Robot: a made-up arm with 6 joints.
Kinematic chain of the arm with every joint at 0, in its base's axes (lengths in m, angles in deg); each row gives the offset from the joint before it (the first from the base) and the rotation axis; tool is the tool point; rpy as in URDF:
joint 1: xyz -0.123 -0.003 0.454 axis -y
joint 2: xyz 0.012 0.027 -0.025 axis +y
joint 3: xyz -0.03 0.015 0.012 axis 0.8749 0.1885 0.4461
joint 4: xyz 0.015 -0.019 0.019 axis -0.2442 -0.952 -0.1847
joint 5: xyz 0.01 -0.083 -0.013 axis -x
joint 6: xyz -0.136 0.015 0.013 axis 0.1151 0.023 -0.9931
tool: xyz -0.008 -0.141 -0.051 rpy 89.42 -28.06 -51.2
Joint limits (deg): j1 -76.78..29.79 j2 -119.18..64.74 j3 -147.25..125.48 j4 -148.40..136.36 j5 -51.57..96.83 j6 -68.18..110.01
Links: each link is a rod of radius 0.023 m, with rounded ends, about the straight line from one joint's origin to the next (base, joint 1, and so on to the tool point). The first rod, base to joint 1, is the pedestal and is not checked.
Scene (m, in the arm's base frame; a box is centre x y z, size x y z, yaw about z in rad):
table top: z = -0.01
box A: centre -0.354 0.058 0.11 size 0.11 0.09 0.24 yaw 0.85
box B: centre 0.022 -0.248 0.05 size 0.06 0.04 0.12 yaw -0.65
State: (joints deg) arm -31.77 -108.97 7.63 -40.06 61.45 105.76
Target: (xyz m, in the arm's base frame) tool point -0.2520 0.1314 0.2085
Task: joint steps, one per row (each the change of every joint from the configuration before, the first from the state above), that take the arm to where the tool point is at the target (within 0.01 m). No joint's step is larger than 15 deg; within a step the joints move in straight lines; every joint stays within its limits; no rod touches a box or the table.
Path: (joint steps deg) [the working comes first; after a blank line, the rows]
Joints at the target: -6.53 -108.76 -61.57 -21.13 96.83 15.21
Straight joint move there: touches box A.

1: 6.57 -2.55 -12.13 4.19 4.65 -11.07
2: 6.56 -2.56 -12.14 4.20 4.64 -11.07
3: 6.57 -2.55 -12.13 4.19 4.65 -11.07
4: 6.57 -2.55 -12.13 4.20 4.64 -11.07
5: -0.26 2.61 -5.17 0.54 4.20 -11.57
6: -0.26 2.60 -5.16 0.54 4.20 -11.56
7: -0.26 2.61 -5.17 0.54 4.20 -11.57
8: -0.25 2.60 -5.17 0.53 4.20 -11.57

